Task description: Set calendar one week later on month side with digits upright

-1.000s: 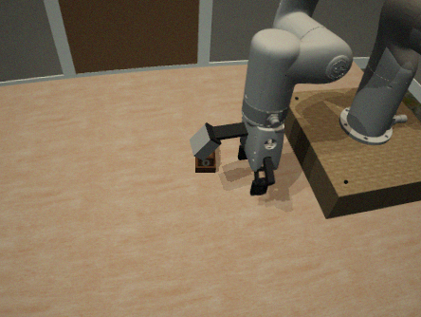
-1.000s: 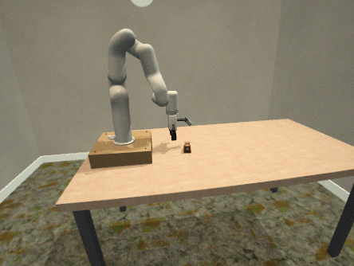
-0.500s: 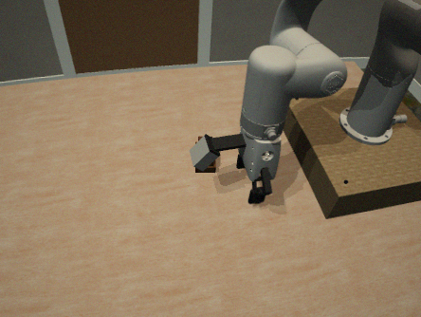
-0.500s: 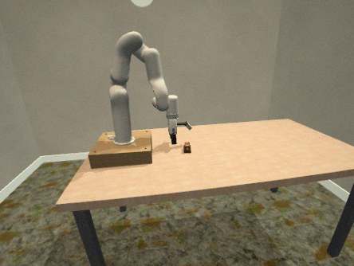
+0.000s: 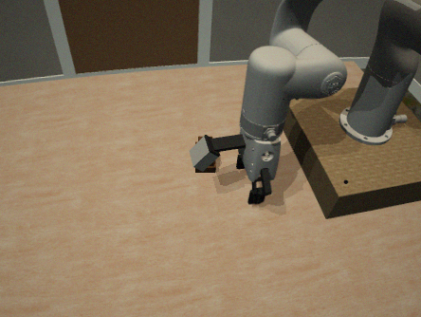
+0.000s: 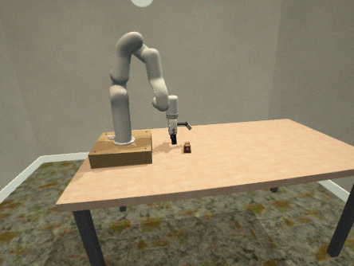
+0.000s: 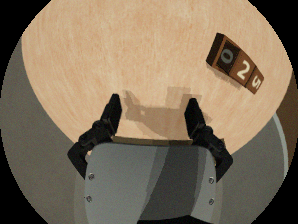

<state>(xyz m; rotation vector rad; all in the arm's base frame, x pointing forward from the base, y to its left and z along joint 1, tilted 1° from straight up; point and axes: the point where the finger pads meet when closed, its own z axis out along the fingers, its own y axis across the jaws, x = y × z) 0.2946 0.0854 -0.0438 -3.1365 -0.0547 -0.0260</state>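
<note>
Now: the cube 8 cm ahead of my hand, 8 cm to the right of it and 1 cm below it. Also, from my hand: brown tray: 8 cm ahead, 10 cm to the right, 2 cm below.
</note>
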